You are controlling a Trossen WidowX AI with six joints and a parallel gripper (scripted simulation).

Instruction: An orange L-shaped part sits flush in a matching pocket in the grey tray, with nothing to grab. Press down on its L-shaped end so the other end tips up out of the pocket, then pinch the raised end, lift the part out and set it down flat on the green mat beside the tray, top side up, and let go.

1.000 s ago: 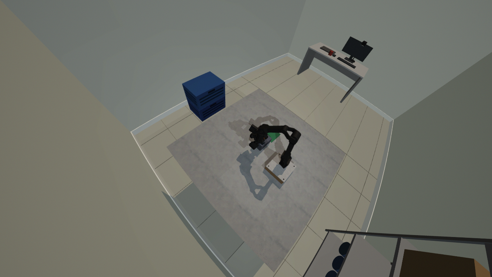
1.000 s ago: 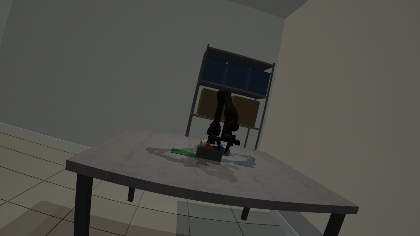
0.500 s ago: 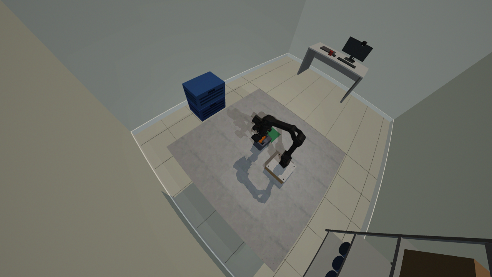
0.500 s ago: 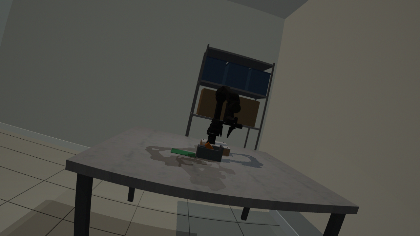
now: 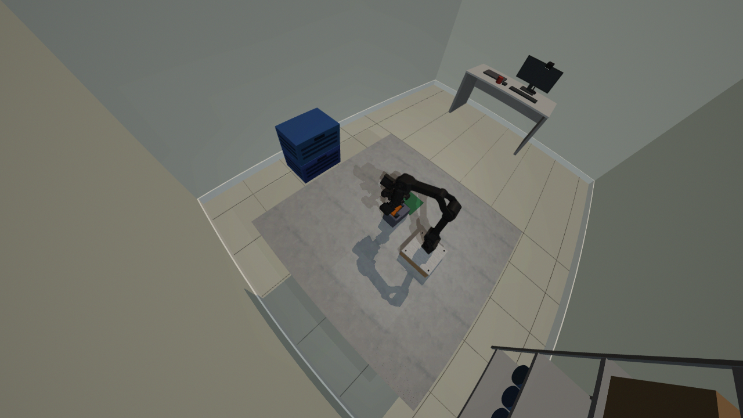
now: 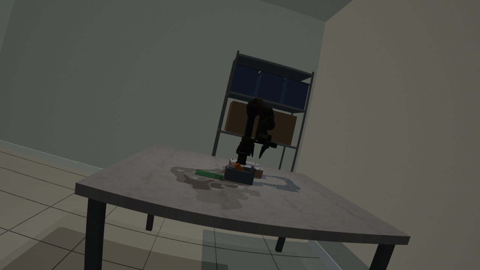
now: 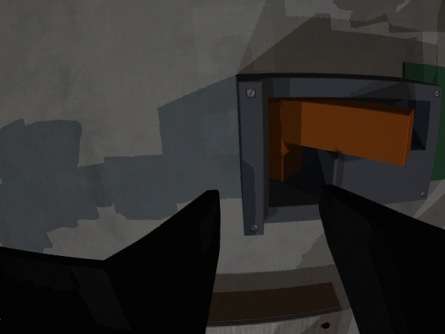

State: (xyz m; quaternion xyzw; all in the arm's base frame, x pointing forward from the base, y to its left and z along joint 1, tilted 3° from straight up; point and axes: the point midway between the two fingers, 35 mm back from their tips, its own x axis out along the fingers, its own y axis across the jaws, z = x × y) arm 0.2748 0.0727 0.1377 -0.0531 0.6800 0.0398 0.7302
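Now: the orange L-shaped part 10 cm below my gripper tip and 4 cm to the right of it. Also, from my gripper tip: grey tray: 16 cm below, 7 cm to the right; then green mat: 22 cm to the right, 16 cm below, 2 cm ahead.
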